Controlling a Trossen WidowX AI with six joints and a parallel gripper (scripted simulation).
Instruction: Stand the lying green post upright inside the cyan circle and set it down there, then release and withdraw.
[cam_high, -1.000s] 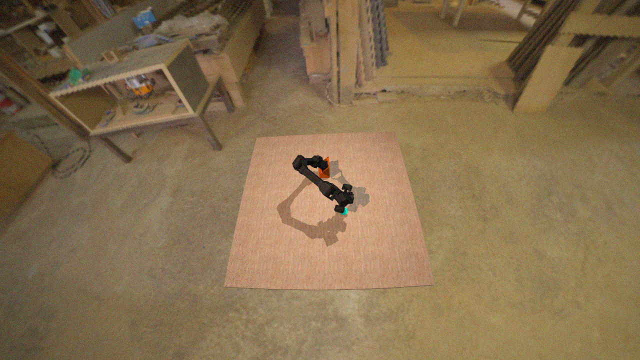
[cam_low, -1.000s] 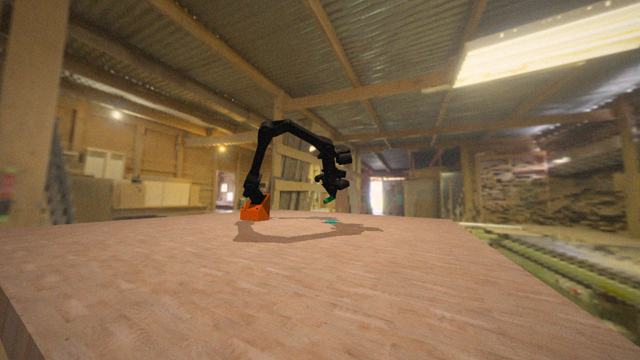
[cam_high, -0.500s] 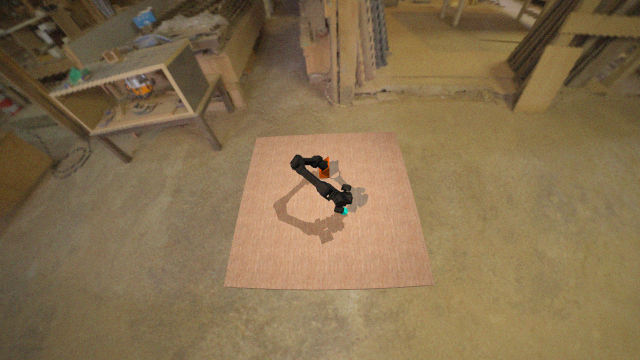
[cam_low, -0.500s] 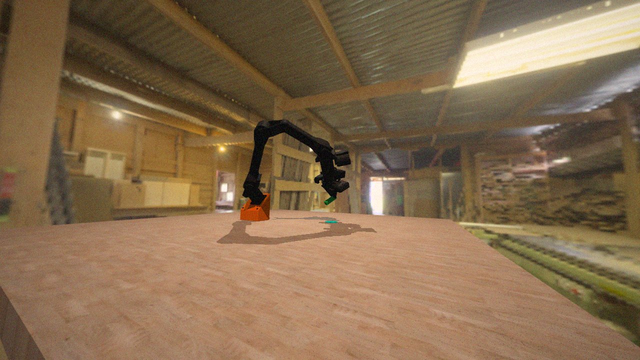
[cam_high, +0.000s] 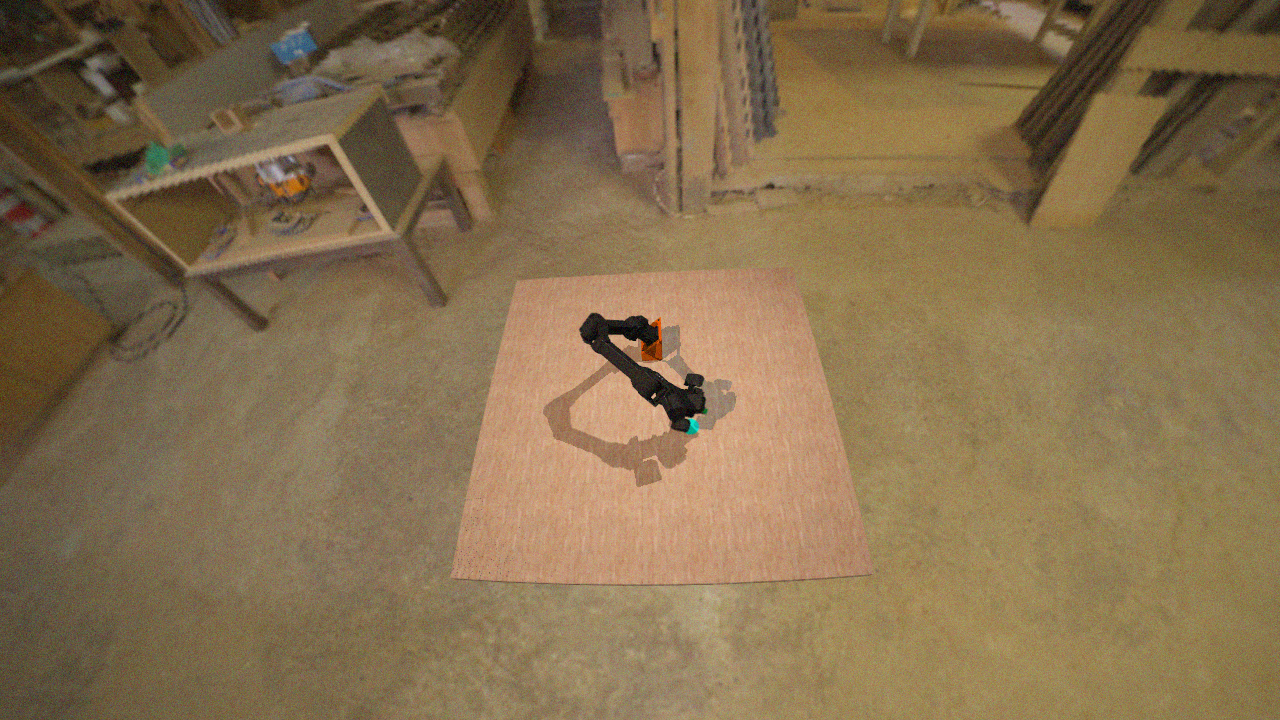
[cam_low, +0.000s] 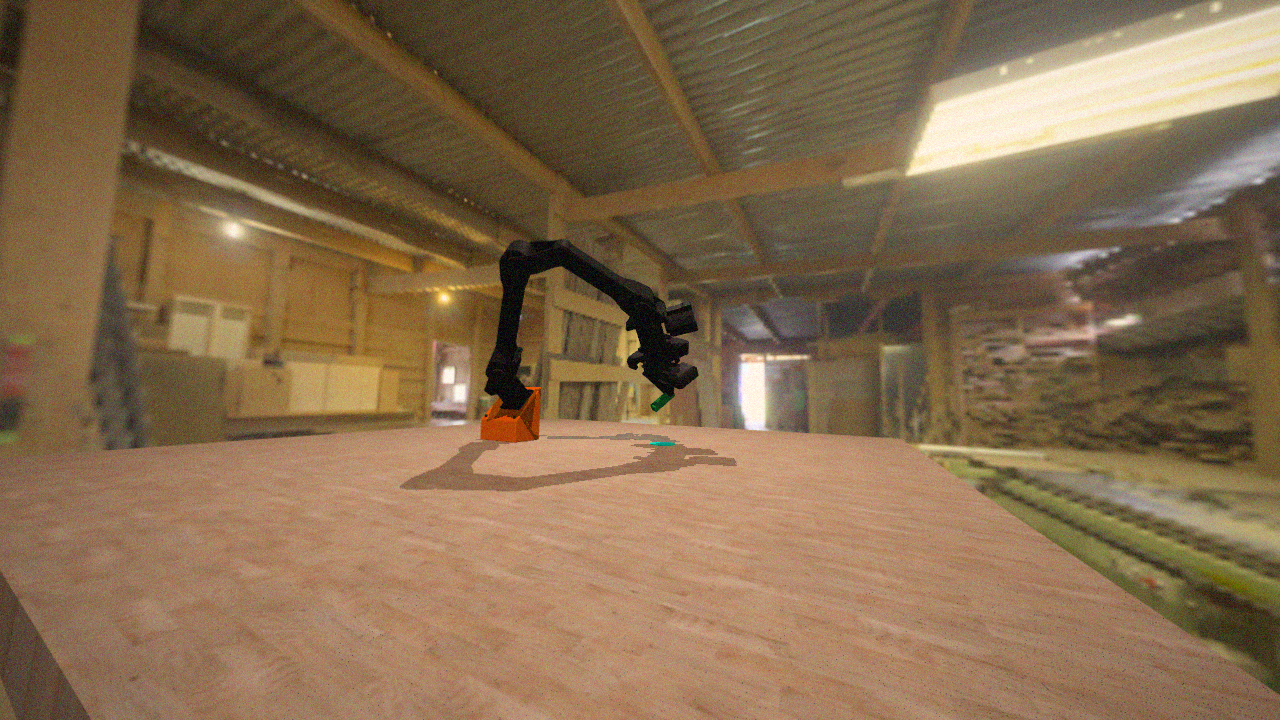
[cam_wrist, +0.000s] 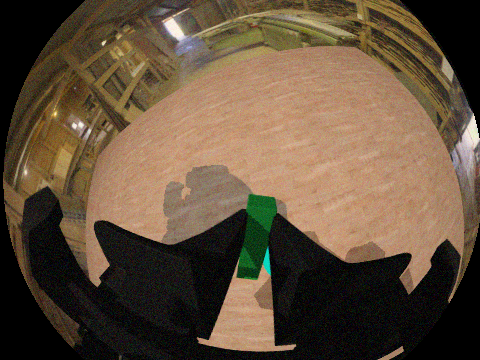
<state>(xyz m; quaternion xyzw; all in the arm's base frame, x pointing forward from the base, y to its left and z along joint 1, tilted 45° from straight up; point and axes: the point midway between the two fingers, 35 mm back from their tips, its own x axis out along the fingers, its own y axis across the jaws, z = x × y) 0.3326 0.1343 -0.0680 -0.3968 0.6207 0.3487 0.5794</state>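
Now: the cyan circle 110 mm below my gripper tip and 40 mm to the right of it. Also, from my gripper tip: green post: 10 mm to the right, 10 mm below, 10 mm behind.
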